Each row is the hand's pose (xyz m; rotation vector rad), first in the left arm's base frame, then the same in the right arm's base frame.
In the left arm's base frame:
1: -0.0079 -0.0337 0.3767 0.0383 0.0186 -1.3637
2: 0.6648 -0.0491 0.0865 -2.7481 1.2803 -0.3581
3: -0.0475 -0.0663 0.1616 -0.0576 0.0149 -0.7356
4: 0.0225 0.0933 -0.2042 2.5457 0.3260 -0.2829
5: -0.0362 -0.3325 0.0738 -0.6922 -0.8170 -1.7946
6: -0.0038 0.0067 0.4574 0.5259 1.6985 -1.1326
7: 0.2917 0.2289 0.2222 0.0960 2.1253 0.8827
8: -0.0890 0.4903 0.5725 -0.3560 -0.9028 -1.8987
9: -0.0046 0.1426 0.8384 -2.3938 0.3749 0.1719
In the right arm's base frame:
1: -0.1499 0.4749 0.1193 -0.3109 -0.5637 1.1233
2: -0.4233 0.9039 -0.4082 1.8867 2.1890 0.6835
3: 0.0188 0.4927 -0.0225 -0.5519 -0.5759 1.7187
4: 0.1185 0.4308 -0.4104 0.2312 2.0331 0.7553
5: 0.1809 0.7197 0.0076 0.3933 -1.4174 0.6787
6: -0.2185 0.4392 0.1661 -1.4488 0.4381 0.3119
7: -0.3757 0.4508 -0.2428 2.7320 -0.9640 -0.6894
8: -0.4430 -0.0083 0.1046 0.5571 -1.1437 0.6627
9: -0.5042 0.3029 0.4179 1.3993 2.2853 -0.4851

